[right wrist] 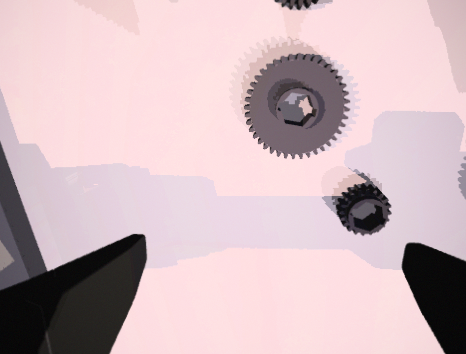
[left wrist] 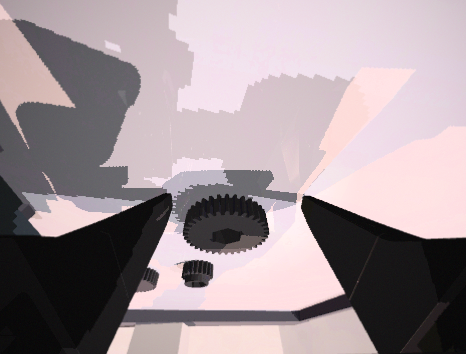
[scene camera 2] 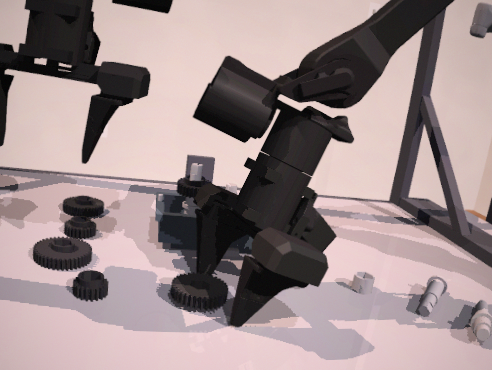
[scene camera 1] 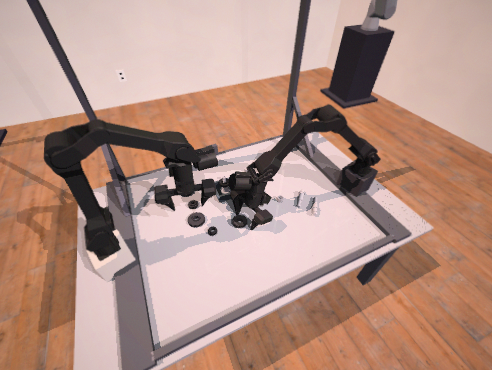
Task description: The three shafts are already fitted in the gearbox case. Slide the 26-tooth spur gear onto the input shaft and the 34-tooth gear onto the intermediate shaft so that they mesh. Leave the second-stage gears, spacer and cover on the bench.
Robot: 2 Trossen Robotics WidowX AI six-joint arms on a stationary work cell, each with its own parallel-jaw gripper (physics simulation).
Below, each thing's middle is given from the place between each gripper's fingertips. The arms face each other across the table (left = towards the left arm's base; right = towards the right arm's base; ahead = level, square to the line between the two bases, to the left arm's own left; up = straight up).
Labels:
My right gripper is now 210 mm to the right of the grey gearbox case (scene camera 2: 175,227), 130 mm past it and 100 mm above it.
Now: the grey gearbox case 160 mm behind my left hand, 20 mm to the left of it and 30 mm above it.

